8 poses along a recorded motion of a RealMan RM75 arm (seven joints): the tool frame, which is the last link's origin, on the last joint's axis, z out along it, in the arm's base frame.
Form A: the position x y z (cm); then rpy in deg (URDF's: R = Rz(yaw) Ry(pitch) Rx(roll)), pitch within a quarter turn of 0, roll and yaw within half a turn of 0.
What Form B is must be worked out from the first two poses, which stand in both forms.
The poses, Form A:
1: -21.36, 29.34, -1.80, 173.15, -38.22, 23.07
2: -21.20, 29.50, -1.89, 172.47, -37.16, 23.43
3: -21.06, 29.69, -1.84, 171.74, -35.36, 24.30
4: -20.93, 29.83, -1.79, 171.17, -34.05, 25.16
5: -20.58, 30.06, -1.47, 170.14, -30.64, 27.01
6: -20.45, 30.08, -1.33, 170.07, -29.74, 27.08
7: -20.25, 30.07, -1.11, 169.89, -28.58, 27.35
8: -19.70, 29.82, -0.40, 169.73, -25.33, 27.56
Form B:
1: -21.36, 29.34, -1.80, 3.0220, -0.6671, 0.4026
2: -21.20, 29.50, -1.89, 3.0102, -0.6486, 0.4089
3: -21.06, 29.69, -1.84, 2.9974, -0.6171, 0.4241
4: -20.93, 29.83, -1.79, 2.9875, -0.5943, 0.4391
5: -20.58, 30.06, -1.47, 2.9695, -0.5348, 0.4714
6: -20.45, 30.08, -1.33, 2.9683, -0.5191, 0.4726
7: -20.25, 30.07, -1.11, 2.9651, -0.4988, 0.4773
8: -19.70, 29.82, -0.40, 2.9623, -0.4421, 0.4810
